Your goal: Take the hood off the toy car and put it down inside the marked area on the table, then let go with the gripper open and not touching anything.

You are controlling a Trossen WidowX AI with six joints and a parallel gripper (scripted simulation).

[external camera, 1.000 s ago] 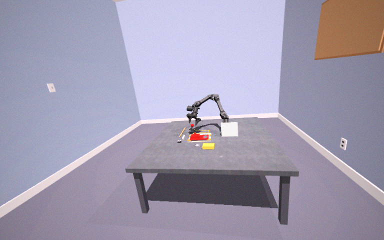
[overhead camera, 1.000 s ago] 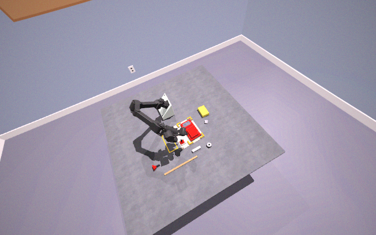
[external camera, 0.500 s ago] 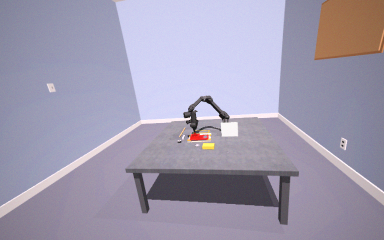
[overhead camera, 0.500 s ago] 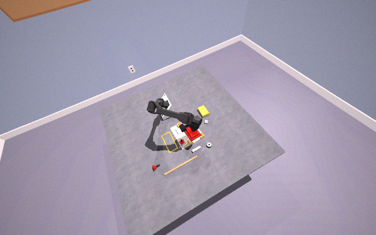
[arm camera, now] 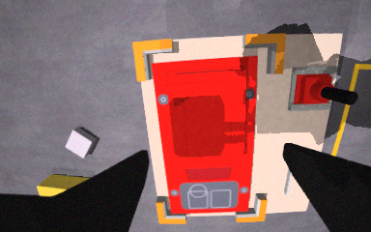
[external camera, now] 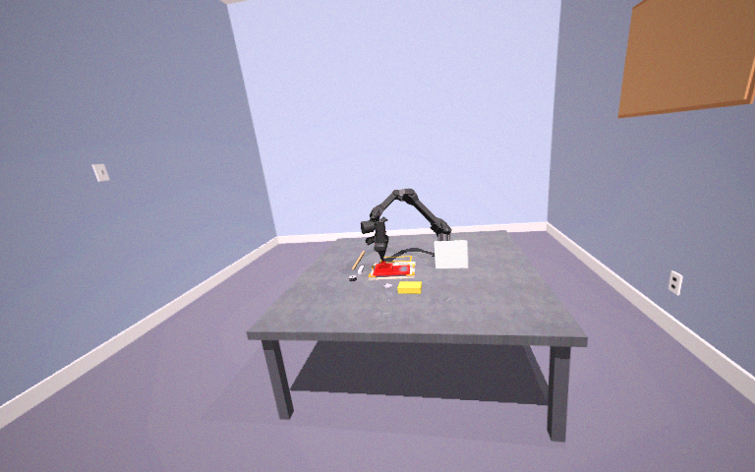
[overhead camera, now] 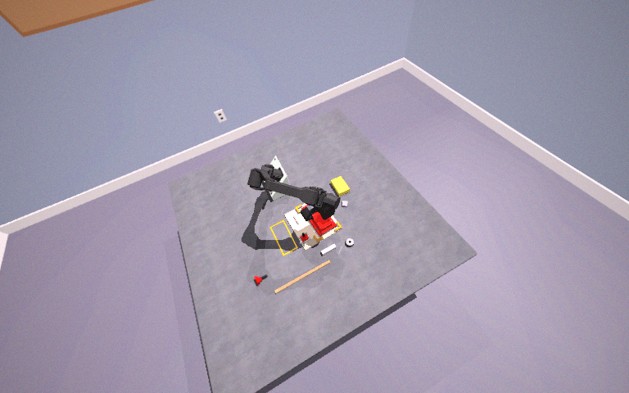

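My gripper tip is now 6 cm above the red hood. Round my gripper tip: white cylinder: 15 cm ahead, 4 cm to the right, 9 cm below; grey socket: 4 cm ahead, 13 cm to the right, 7 cm below; yellow block: 17 cm behind, 20 cm to the left, 9 cm below.
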